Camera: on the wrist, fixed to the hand. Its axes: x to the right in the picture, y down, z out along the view.
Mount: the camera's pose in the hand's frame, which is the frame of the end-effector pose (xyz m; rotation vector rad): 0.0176 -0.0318 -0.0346 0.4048 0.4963 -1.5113
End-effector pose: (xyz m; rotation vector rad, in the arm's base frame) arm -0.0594 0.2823 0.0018 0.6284 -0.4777 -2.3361
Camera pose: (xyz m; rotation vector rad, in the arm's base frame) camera -0.0681 0.2872 -0.0474 -1.3912 0.1292 1.9069
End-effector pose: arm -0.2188 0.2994 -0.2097 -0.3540 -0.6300 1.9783
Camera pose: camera -0.1866 0.3366 -0.2197 -0.0318 -0.0380 0.4799
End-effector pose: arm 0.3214 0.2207 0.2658 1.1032 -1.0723 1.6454
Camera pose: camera 0.3399 0.2651 0.2802 1.1410 0.4781 0.7319
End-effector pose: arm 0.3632 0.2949 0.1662 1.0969 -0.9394 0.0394
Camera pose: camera 0.4106 0.2986 0.1500 1.8234 0.5120 -0.7275
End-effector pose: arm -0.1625 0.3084 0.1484 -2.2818 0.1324 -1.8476
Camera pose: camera -0.1943 0.3325 0.1788 1.1050 1.6023 1.8597
